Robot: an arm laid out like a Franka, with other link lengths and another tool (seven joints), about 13 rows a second.
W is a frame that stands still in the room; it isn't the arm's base.
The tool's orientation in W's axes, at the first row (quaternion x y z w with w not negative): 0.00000 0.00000 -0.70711 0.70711
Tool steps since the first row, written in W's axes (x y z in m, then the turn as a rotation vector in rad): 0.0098 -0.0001 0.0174 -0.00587 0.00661 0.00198; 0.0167 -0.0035 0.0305 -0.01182 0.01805 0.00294; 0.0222 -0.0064 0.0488 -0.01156 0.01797 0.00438; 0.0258 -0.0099 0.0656 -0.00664 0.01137 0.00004
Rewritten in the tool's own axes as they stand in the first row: 0.0001 0.0098 0.0174 -0.00661 -0.00587 0.00198; 0.0035 0.0167 0.0305 -0.01805 -0.01182 0.00294; 0.0064 0.0222 0.0488 -0.01797 -0.01156 0.00438; 0.0099 0.0258 0.0656 -0.01137 -0.00664 0.00004
